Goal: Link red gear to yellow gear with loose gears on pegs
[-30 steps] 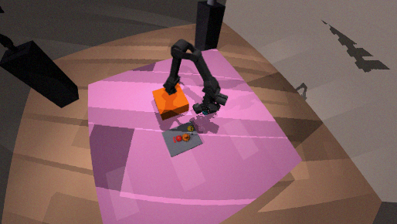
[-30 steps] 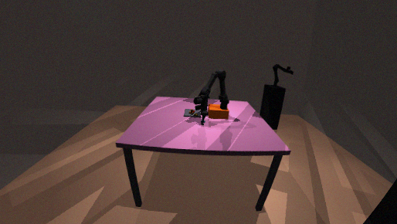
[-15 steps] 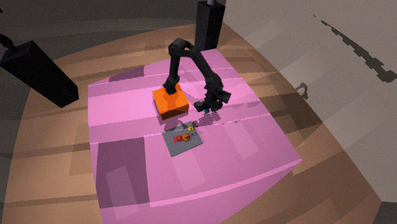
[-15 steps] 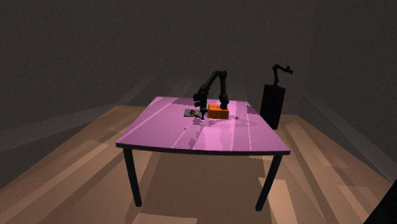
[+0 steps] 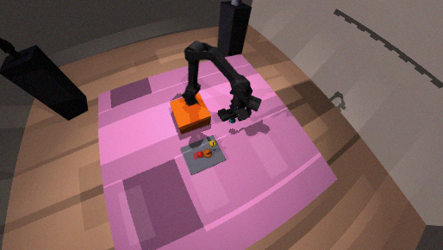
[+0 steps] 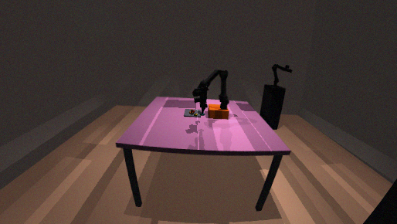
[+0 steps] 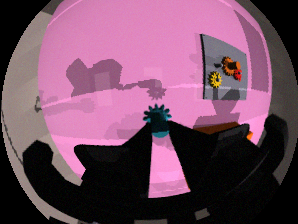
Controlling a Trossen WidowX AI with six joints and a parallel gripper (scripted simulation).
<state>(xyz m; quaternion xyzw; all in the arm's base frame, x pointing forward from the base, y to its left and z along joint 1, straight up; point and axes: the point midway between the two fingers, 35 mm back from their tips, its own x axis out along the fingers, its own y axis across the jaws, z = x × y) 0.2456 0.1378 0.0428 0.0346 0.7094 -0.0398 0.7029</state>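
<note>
The yellow gear lies 160 mm to the right of my gripper tip, 80 mm below it and 40 mm ahead of it. Round my gripper tip: teal gear 10 mm below; red gear 260 mm to the right, 80 mm below, 50 mm ahead; orange gear 220 mm to the right, 80 mm below, 70 mm ahead.
</note>
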